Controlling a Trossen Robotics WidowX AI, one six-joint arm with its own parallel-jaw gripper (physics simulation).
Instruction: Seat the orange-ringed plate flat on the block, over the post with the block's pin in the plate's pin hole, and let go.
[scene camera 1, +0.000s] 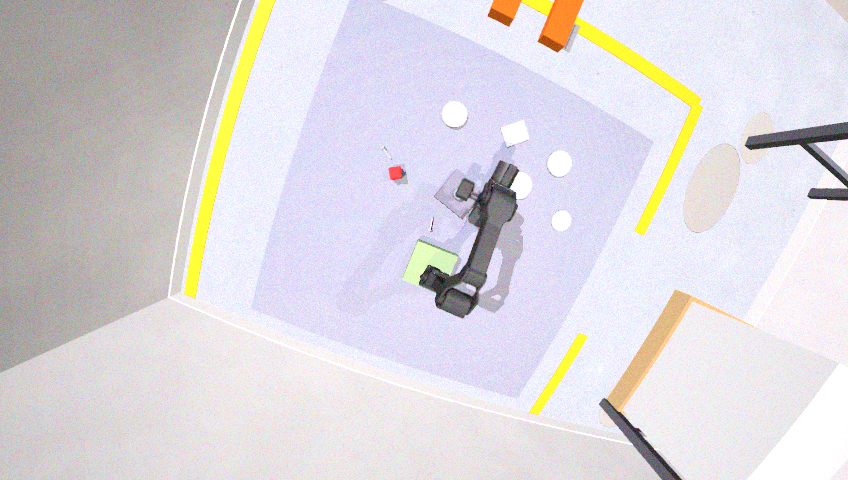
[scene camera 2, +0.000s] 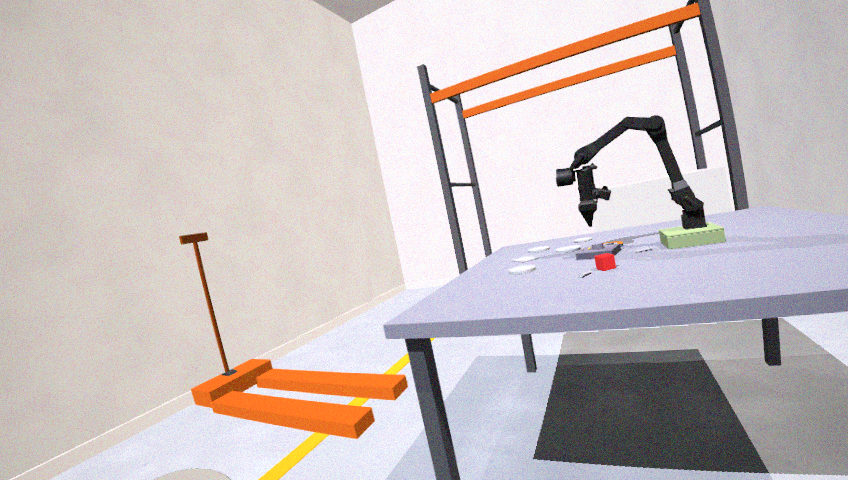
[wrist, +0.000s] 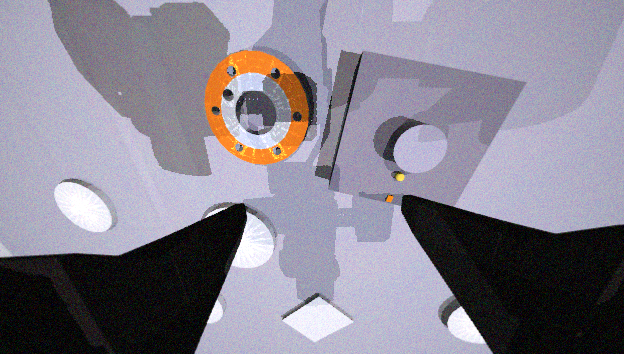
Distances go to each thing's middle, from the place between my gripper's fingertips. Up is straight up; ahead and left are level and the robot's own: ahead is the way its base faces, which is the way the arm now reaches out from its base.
I see the round post (wrist: 416, 147) 2 cm behind my hand, 7 cm to the left of it and 8 cm below it. The rest, counted from my hand: orange-ringed plate (wrist: 255, 70) (4 cm behind, 8 cm to the right, 10 cm below); then white square tile (wrist: 318, 317) (28 cm ahead, 1 cm to the left, 11 cm below).
